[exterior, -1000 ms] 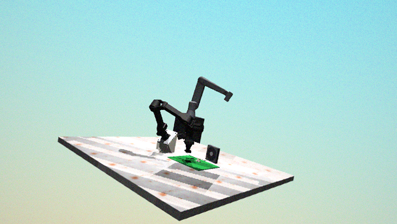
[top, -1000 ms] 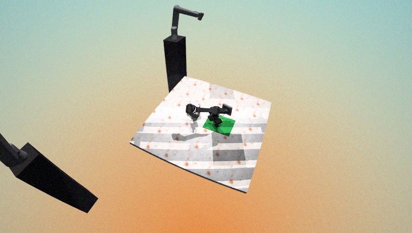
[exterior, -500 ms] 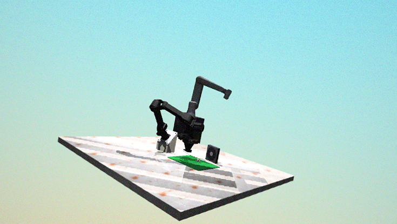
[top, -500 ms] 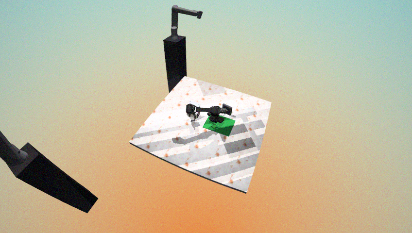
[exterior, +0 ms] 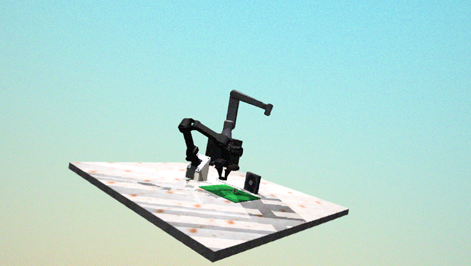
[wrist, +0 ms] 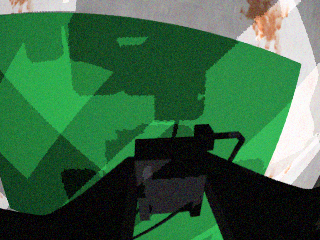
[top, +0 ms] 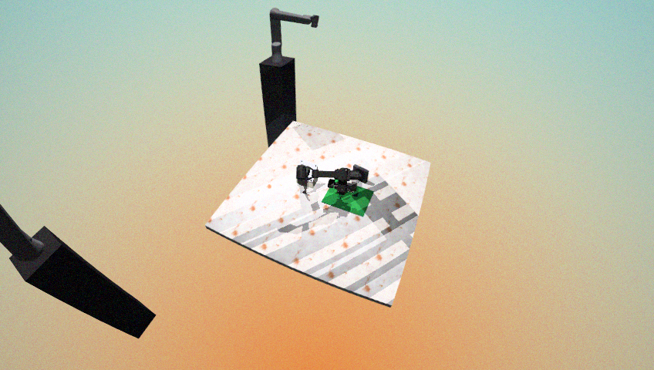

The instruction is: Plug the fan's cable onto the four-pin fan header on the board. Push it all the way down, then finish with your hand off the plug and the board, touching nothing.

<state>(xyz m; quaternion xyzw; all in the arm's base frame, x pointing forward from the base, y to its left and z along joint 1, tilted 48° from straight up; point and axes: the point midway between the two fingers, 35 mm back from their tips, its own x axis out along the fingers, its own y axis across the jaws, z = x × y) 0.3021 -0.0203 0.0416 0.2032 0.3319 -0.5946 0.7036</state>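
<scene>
Now: gripper tip 10 mm to the right of the dark fan plug. The rest, counted from my gripper tip: green board 30 mm ahead, 50 mm to the left, 90 mm below; then black fan 40 mm ahead, 230 mm to the left, 20 mm below.
</scene>
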